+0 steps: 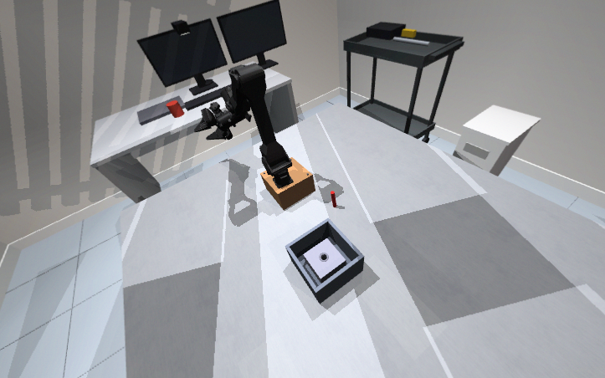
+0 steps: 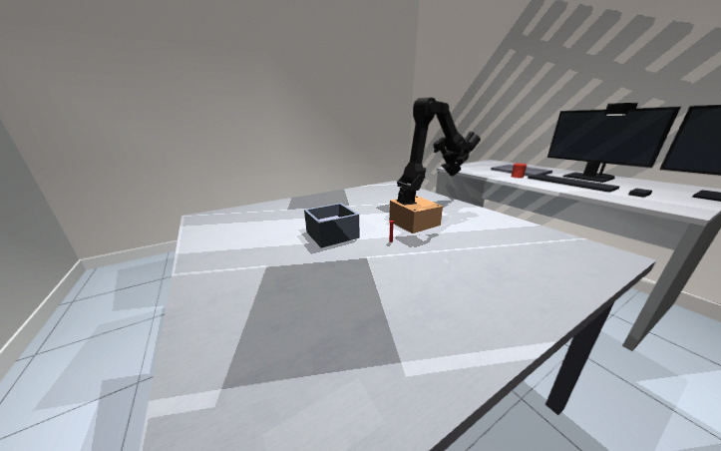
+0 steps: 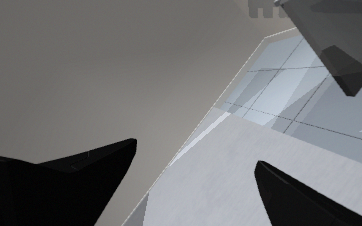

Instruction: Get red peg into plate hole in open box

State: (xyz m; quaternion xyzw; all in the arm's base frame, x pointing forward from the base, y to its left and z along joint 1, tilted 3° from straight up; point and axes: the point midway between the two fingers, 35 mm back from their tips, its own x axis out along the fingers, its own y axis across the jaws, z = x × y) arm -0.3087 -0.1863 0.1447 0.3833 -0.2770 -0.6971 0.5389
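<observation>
Now: the red peg 470 mm ahead of my gripper tip, 350 mm to the left of it and 180 mm below it. The rest, counted from my gripper tip: dark grey box 650 mm ahead, 200 mm to the left, 200 mm below; pale plate 650 mm ahead, 200 mm to the left, 180 mm below.
</observation>
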